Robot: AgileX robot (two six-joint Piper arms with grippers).
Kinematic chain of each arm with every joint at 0, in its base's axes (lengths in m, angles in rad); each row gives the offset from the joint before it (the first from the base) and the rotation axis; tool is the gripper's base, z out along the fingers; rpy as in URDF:
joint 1: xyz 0 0 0.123 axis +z
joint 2: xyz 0 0 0 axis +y
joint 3: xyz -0.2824 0 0.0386 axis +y
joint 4: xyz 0.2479 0 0.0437 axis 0.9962 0 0.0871
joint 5: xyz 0 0 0 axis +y
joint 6: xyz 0.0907 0 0.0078 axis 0.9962 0 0.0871
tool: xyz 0 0 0 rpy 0 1.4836 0
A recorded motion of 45 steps. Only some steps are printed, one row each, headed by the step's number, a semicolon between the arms.
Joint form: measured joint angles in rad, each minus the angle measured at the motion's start. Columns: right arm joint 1, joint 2, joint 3, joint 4, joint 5, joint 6; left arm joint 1, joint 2, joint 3, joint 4, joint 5, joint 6.
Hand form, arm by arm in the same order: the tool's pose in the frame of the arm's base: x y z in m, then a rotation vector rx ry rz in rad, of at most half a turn. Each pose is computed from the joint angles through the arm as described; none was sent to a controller.
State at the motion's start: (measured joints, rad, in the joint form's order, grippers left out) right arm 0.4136 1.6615 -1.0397 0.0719 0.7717 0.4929; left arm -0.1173 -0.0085 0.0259 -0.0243 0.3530 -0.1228
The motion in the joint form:
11: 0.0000 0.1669 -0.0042 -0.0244 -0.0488 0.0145; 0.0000 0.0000 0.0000 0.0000 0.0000 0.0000
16: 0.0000 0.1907 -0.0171 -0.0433 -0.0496 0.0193; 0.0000 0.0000 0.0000 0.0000 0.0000 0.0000
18: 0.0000 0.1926 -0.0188 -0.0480 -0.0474 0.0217; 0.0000 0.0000 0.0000 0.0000 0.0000 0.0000
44: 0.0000 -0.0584 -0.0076 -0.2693 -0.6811 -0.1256; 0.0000 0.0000 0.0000 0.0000 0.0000 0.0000
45: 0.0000 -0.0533 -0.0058 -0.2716 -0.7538 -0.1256; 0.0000 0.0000 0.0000 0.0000 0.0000 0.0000
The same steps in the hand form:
11: 0.3003 0.1349 0.1521 0.1916 3.0122 0.1473; 0.0528 -0.0070 0.1730 -0.0204 1.8581 -0.1905
16: 0.3041 0.1354 0.1470 0.1793 3.0172 0.1226; 0.0528 -0.0070 0.1730 -0.0204 1.8581 -0.1905
18: 0.3045 0.1352 0.1467 0.1780 3.0183 0.1167; 0.0528 -0.0070 0.1730 -0.0204 1.8581 -0.1905
44: 0.3289 0.1426 0.2621 -0.2495 2.1310 0.3247; 0.0528 -0.0070 0.1730 -0.0204 1.8581 -0.1905
45: 0.3319 0.1453 0.2653 -0.2533 2.0674 0.3533; 0.0528 -0.0070 0.1730 -0.0204 1.8581 -0.1905

